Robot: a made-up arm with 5 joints.
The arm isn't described. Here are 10 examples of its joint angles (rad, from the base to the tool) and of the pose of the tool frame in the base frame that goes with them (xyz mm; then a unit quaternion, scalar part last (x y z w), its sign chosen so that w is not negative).
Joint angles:
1: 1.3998 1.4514 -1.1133 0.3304 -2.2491
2: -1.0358 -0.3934 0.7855 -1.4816 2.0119
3: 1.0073 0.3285 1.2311 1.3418 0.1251
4: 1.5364 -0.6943 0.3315 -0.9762 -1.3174
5: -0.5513 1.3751 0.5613 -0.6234 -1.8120
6: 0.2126 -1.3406 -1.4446 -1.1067 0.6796
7: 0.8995 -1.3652 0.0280 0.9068 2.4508
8: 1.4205 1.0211 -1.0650 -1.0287 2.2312
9: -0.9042 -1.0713 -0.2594 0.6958 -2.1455
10: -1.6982 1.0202 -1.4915 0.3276 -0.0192
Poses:
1: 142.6 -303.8 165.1 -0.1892 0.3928 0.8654 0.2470
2: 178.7 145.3 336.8 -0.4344 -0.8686 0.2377 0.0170
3: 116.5 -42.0 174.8 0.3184 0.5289 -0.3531 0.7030
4: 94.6 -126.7 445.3 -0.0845 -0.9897 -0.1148 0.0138
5: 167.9 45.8 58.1 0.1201 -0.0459 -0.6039 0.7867
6: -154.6 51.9 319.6 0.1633 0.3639 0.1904 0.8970
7: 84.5 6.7 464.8 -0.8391 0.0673 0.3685 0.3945
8: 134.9 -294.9 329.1 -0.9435 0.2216 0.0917 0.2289
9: 95.3 3.3 497.7 0.8923 -0.0193 -0.2712 0.3604
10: 54.4 296.9 363.1 0.5842 -0.4799 0.4764 0.4488
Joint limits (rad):
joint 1: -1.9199..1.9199
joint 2: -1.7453..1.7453
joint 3: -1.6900..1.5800
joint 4: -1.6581..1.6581
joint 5: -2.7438..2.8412
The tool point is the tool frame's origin. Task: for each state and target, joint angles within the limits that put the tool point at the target. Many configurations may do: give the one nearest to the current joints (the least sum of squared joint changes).
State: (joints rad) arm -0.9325 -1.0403 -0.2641 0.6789 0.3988
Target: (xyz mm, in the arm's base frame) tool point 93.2 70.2 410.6
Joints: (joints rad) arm -1.5594 -1.2857 0.4792 1.0351 0.3988
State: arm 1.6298 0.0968 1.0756 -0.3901 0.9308
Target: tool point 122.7 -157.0 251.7
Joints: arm 1.3665 -0.4668 1.1567 -0.4861 0.9308
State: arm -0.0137 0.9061 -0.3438 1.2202 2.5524
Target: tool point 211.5 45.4 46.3
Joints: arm -0.3697 1.5757 -0.1866 1.0929 2.5524
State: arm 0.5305 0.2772 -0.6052 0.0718 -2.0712
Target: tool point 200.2 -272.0 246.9
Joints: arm 1.1862 0.7077 -0.3624 0.1148 -2.0712
